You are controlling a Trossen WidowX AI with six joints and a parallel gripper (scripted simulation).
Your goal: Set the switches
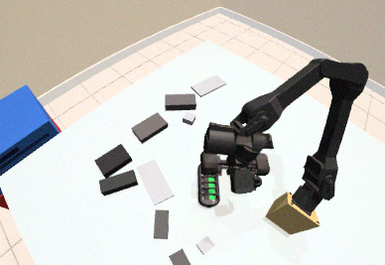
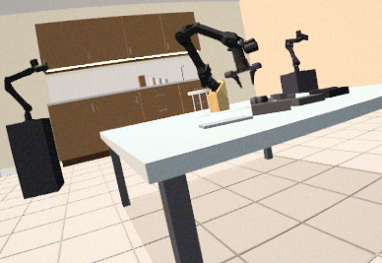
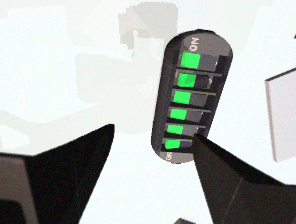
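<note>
Right now my gripper tip is 17 cm to the right of the pale block, 10 cm past it and 9 cm above it. The rest, counted from my gripper tip: pale plate 16 cm to the left, 16 cm ahead, 10 cm below.
</note>
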